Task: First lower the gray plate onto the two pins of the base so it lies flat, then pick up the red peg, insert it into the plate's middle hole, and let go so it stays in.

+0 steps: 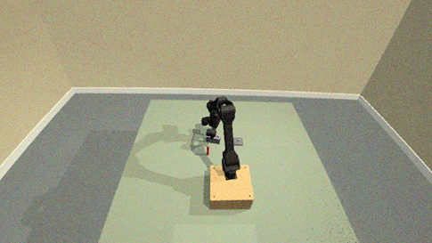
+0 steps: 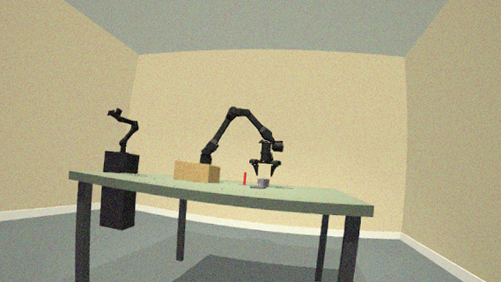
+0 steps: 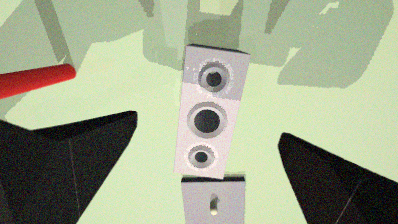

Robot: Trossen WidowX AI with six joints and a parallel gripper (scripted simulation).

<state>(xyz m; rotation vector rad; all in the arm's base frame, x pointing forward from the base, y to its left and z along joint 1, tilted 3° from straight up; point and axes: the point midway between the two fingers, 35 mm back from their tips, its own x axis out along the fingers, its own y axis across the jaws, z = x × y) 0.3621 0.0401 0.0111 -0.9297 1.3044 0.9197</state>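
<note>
Now: the gray plate 3 cm below my gripper tip. Round my gripper tip: red peg: 12 cm behind, 5 cm to the left, 3 cm below; then gray base: 15 cm to the right, 6 cm below, 3 cm behind.
</note>
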